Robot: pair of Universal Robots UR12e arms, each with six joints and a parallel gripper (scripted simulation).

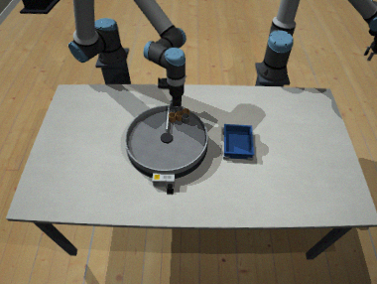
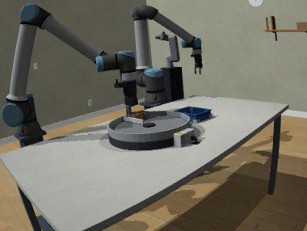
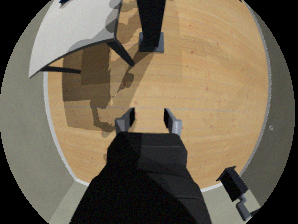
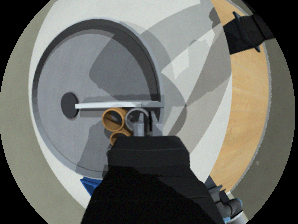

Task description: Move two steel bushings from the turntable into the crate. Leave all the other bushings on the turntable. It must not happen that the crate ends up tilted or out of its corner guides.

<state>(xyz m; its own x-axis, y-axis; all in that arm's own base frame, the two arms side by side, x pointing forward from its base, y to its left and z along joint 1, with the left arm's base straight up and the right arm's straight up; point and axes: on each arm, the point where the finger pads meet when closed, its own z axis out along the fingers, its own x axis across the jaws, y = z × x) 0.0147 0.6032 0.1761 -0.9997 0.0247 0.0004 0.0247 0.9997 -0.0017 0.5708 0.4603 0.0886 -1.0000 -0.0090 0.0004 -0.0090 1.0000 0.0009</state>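
Observation:
Now: right hand 13 cm short of the blue crate, 37 cm to the right of it and 6 cm above it.

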